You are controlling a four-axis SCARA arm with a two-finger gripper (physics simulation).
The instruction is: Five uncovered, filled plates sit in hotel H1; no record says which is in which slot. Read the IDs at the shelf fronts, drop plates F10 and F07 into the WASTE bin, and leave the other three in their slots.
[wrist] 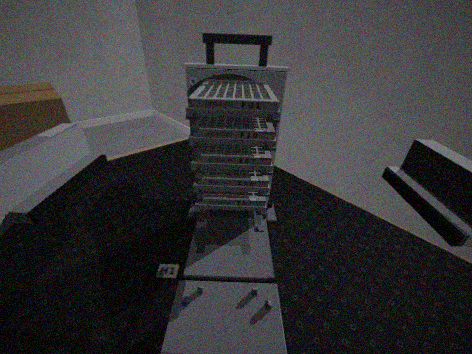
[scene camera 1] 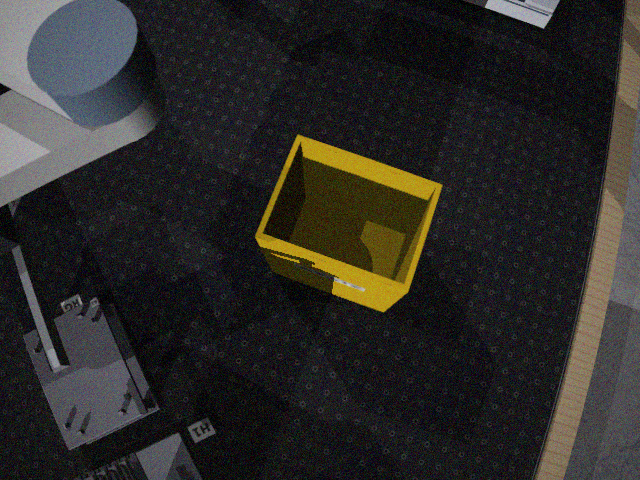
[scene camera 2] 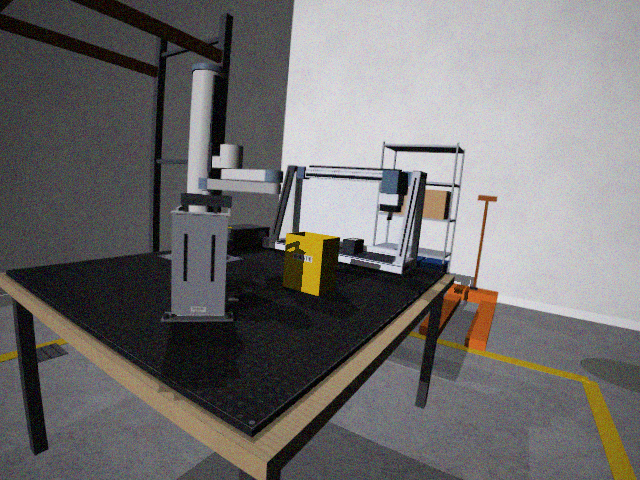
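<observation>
I can see a hotel H1 (scene camera 2: 198, 291), and the wrist view gives me the same hotel H1 (wrist: 276, 80).
</observation>
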